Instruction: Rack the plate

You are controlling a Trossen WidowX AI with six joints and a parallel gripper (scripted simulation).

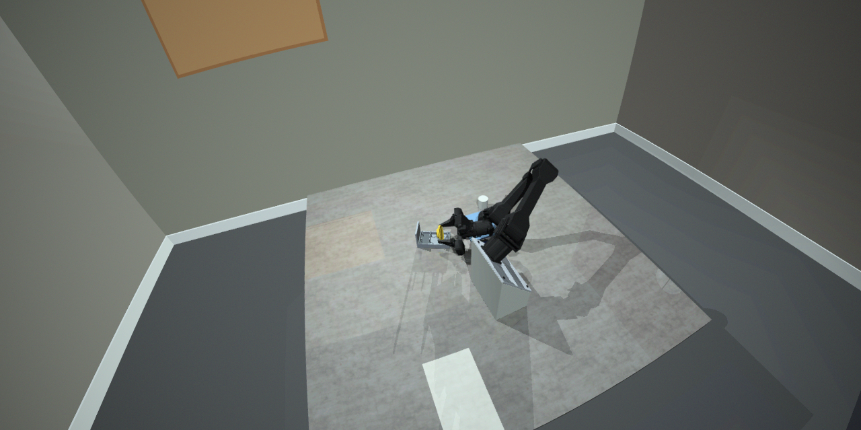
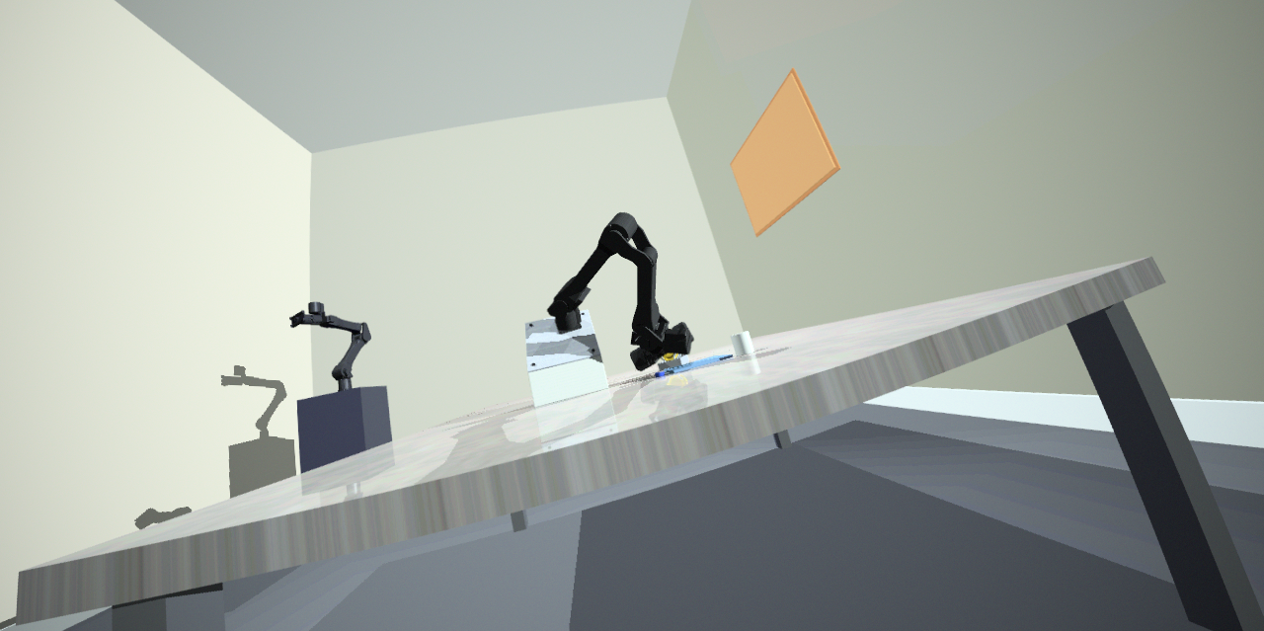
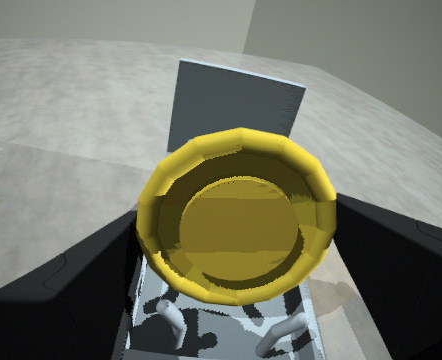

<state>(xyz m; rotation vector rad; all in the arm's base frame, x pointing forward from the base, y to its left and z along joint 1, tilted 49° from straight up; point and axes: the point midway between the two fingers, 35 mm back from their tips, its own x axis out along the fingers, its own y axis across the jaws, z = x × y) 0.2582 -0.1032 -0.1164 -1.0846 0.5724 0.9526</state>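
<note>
My gripper tip is now 1 cm to the left of the yellow plate. Also, from my gripper tip: grey dish rack (3 cm below, 2 cm to the left, 1 cm ahead); white cylinder (27 cm to the right, 9 cm ahead, 2 cm below); blue mat (19 cm to the right, 5 cm below).
</note>
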